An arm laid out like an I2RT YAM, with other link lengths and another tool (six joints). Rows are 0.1 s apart.
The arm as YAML. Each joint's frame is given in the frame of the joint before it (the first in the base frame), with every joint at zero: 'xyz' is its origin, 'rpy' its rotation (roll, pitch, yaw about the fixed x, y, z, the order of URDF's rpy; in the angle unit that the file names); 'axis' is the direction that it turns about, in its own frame. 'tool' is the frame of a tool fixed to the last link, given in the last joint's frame.
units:
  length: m
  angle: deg
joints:
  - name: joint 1
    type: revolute
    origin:
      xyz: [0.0, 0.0, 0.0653]
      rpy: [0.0, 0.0, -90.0]
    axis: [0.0, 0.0, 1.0]
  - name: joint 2
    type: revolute
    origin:
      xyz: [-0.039, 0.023, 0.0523]
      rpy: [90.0, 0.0, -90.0]
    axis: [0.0, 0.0, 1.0]
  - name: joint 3
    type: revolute
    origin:
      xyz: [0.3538, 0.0, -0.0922]
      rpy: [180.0, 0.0, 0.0]
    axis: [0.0, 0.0, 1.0]
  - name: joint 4
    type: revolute
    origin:
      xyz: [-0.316, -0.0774, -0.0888]
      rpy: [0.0, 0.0, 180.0]
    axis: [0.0, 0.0, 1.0]
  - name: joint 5
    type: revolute
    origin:
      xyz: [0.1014, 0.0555, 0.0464]
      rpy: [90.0, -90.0, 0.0]
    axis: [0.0, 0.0, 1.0]
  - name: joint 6
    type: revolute
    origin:
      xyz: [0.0, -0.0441, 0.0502]
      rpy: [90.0, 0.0, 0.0]
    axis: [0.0, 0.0, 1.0]
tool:
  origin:
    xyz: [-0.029, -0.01, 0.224]
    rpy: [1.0, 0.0, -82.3]
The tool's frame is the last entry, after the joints.
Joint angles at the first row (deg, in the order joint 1, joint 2, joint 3, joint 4, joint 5, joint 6):
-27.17 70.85 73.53 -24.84 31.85 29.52
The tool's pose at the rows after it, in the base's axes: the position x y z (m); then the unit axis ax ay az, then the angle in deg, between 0 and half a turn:
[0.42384 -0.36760 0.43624 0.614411 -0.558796 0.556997 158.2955]
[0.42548 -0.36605 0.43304 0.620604 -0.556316 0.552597 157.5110]
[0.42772 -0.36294 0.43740 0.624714 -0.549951 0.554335 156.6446]
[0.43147 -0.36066 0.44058 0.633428 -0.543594 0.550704 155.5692]
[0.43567 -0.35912 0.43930 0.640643 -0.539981 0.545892 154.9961]
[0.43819 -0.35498 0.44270 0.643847 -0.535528 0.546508 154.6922]
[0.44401 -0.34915 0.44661 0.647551 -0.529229 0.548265 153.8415]
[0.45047 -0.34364 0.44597 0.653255 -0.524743 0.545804 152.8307]
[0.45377 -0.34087 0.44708 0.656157 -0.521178 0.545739 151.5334]
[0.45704 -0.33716 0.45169 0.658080 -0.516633 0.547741 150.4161]
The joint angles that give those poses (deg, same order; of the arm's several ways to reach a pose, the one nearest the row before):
-26.27 71.76 74.59 -26.69 33.58 29.02
-25.74 72.11 74.79 -27.20 34.35 28.48
-24.96 72.23 75.26 -27.23 35.32 27.45
-24.22 73.00 76.73 -28.38 36.23 26.31
-23.71 73.78 77.67 -29.25 36.72 25.80
-22.96 73.91 78.27 -29.69 37.31 25.38
-21.53 74.41 78.98 -29.79 38.88 24.73
-20.04 75.27 79.72 -30.31 40.64 24.37
-18.95 75.82 80.09 -30.24 42.42 23.69
-17.85 76.27 80.74 -30.22 44.06 22.92

